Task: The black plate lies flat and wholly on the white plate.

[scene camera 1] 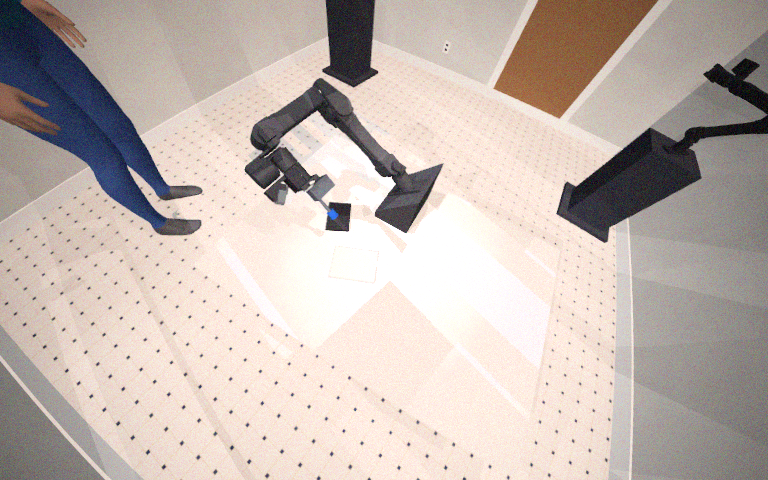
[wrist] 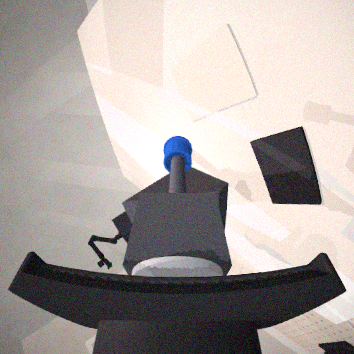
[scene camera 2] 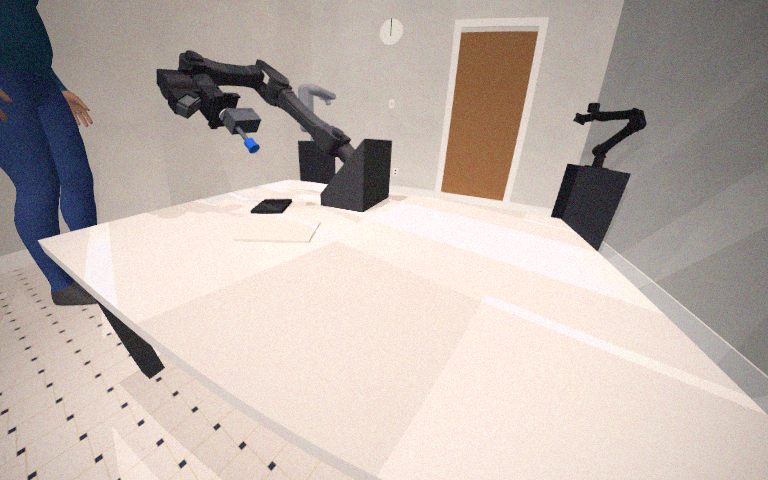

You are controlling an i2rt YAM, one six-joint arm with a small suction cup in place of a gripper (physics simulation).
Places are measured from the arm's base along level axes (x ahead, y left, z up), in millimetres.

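Pixels of known places: hand at its tool point: (scene camera 1: 335, 216) (wrist: 177, 148) (scene camera 2: 254, 149); arm's base at its link origin: (scene camera 1: 407, 188) (scene camera 2: 357, 165).
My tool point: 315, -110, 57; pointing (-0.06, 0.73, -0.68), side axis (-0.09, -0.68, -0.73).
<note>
Ahead of a thing's pixels: the offset from my tool point to its middle, as dx, dy, dz. Level surfaces: height alone.
The black plate @[-94, -78, -183] (scene camera 1: 341, 224) (scene camera 2: 271, 206) (wrist: 290, 170) is a flat dark rectangle lying on the table near the arm's base. The white plate @[+36, +110, -185] (scene camera 1: 353, 264) (scene camera 2: 277, 232) (wrist: 220, 75) lies flat on the table beside it, with a gap between them; its pale colour almost blends with the table top. My gripper, a small blue suction cup (scene camera 1: 333, 214) (scene camera 2: 252, 146) (wrist: 177, 152) on a thin rod, is open, with nothing on it. It hangs well above the table, high over the plates' level, and in scene camera 1 it overlaps the black plate.
The arm's dark wedge base (scene camera 1: 404, 209) (scene camera 2: 365, 175) stands on the table @[dz -189] (scene camera 1: 390, 339) (scene camera 2: 317, 316) close to the black plate. A person (scene camera 1: 96, 130) (scene camera 2: 45, 152) stands beyond the table's left side. Another arm on a dark pedestal (scene camera 1: 628, 186) (scene camera 2: 589, 203) stands off to the right.
</note>
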